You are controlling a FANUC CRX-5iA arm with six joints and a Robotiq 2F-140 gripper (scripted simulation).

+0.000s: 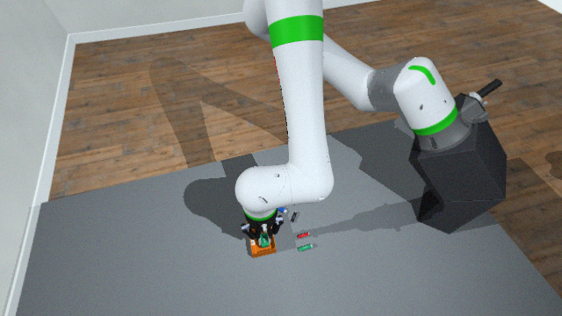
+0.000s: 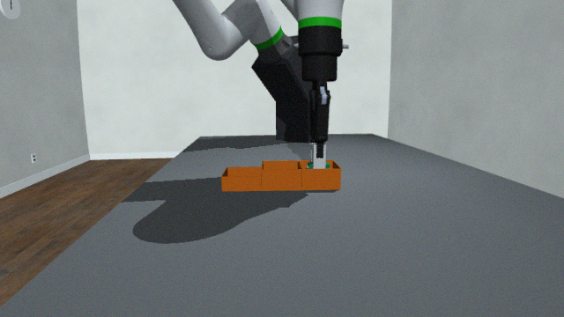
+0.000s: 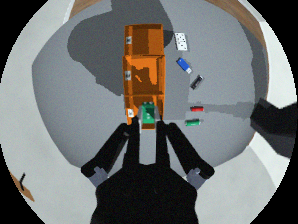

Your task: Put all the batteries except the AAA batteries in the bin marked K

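The green block is 3 cm below my hand and 1 cm to the right of it. The rest, counted from my hand: red battery (14 cm behind, 6 cm below, 4 cm to the left); then blue-and-white item (11 cm behind, 9 cm to the right, 6 cm below); then green battery (13 cm behind, 8 cm to the left, 6 cm below).
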